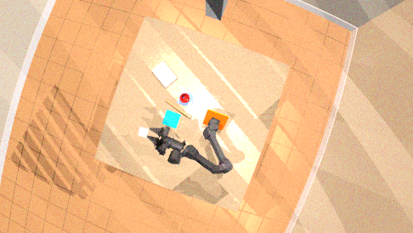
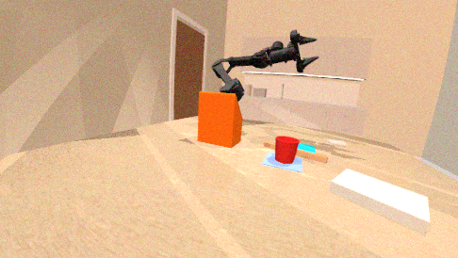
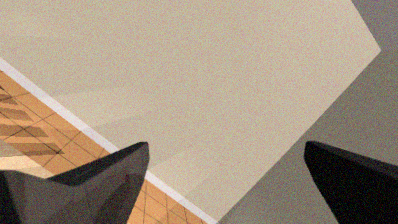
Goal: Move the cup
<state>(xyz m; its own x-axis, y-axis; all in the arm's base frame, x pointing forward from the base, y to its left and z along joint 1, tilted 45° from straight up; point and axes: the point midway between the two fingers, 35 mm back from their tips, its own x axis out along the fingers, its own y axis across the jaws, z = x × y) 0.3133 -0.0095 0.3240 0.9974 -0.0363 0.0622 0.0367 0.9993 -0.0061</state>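
The red cup is 38 cm below my gripper tip, 28 cm to the right of it and 3 cm behind it. Also, from my gripper tip: white patch (42 cm below, 15 cm ahead, 12 cm to the left); cyan pad (43 cm below, 8 cm to the right, 1 cm behind); wooden bar (42 cm below, 18 cm to the right, 2 cm behind).
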